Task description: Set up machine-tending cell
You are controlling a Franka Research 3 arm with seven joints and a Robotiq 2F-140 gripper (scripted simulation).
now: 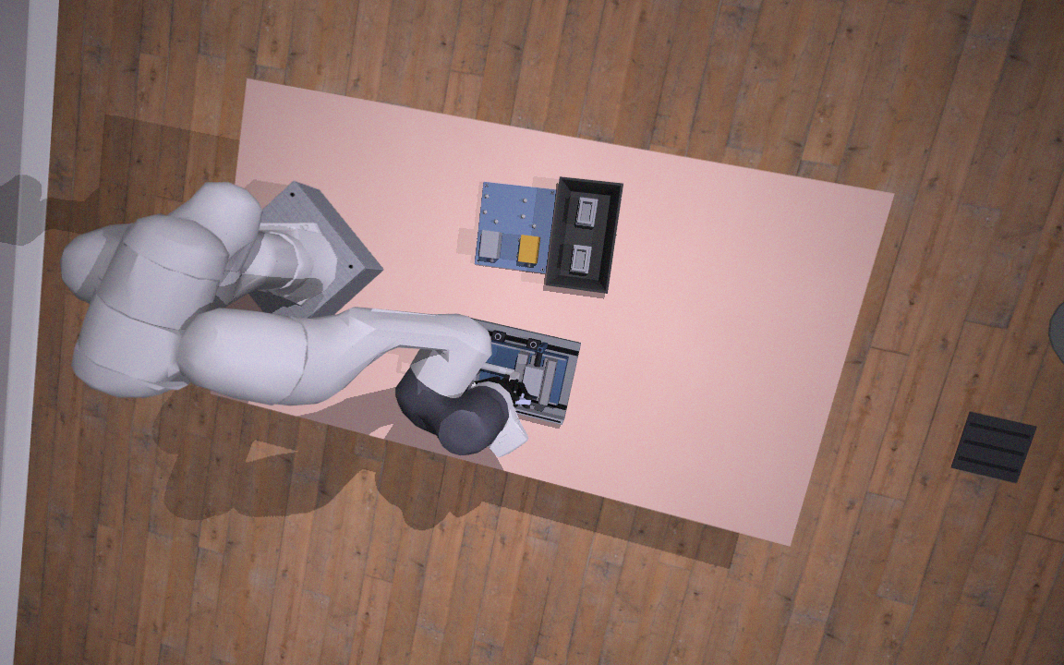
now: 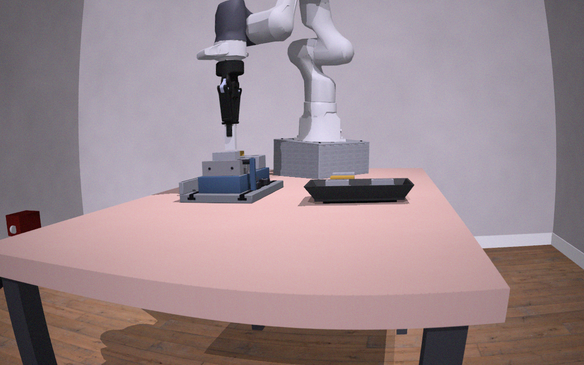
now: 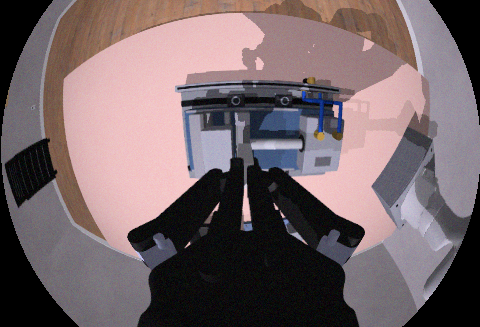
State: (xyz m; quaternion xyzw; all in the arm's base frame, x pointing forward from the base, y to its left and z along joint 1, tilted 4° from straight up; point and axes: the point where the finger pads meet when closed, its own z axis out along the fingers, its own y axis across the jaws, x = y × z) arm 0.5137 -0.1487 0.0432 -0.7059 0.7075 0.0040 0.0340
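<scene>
The aluminium blank is 4 cm ahead of my hand and 5 cm below it. From my hand the other things lie so: cylinder (13 cm behind, 7 cm below); brass blank (4 cm behind, 28 cm to the left, 13 cm below); vise (3 cm behind, 11 cm below).
</scene>
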